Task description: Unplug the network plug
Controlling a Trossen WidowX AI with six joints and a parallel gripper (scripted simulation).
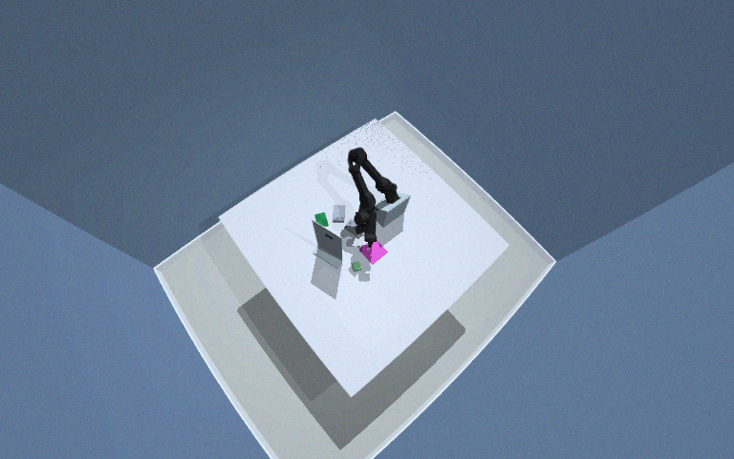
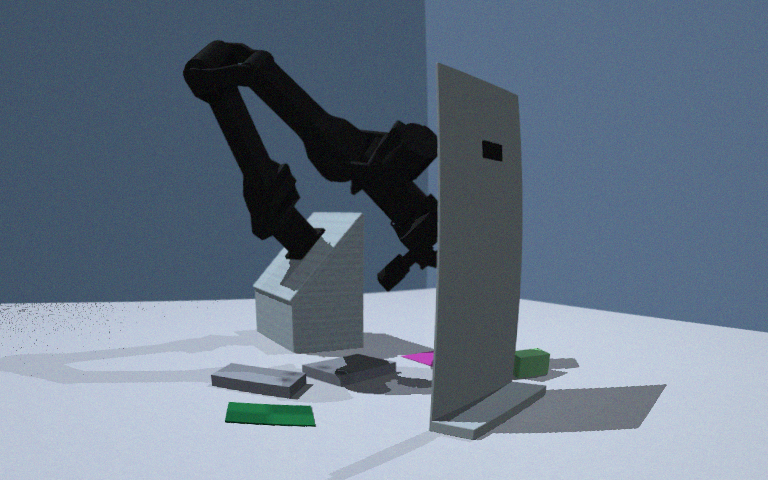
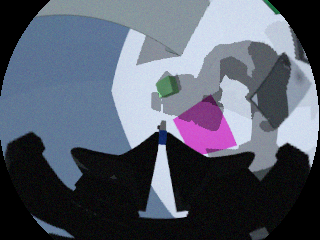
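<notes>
The magenta marked square lies 120 mm below my gripper tip and 40 mm behind it. The rest, counted from my gripper tip: light green cube: 100 mm below, 100 mm ahead, 20 mm to the left; then grey upright panel: 170 mm ahead, 130 mm to the right, 50 mm above; then blue network plug: 10 mm ahead.
</notes>
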